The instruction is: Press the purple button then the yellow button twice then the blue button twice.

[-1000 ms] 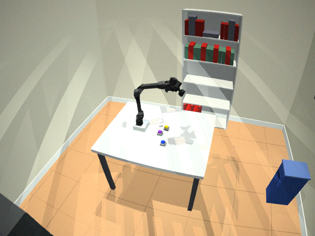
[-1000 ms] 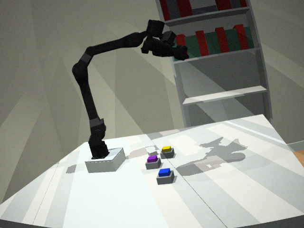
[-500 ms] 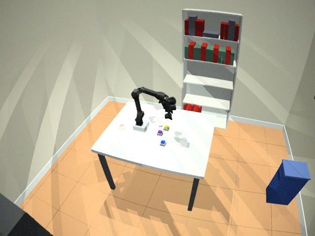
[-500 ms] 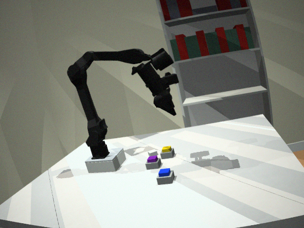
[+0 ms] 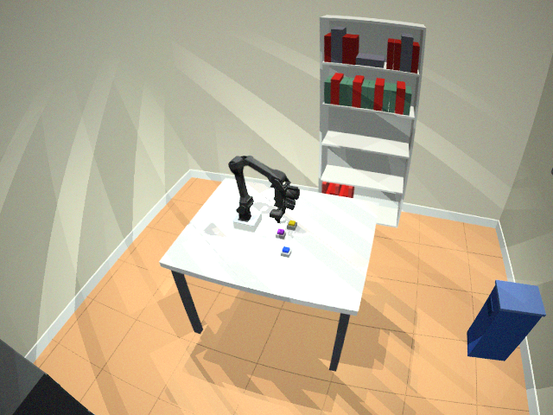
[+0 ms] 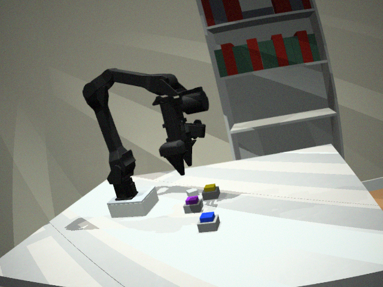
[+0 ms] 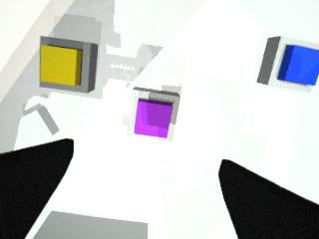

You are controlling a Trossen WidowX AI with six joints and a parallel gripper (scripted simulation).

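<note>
The purple button is 90 mm below my gripper tip. The rest, counted from my gripper tip: yellow button (90 mm to the left, 90 mm below, 30 mm ahead); then blue button (130 mm to the right, 90 mm below, 70 mm ahead).
</note>
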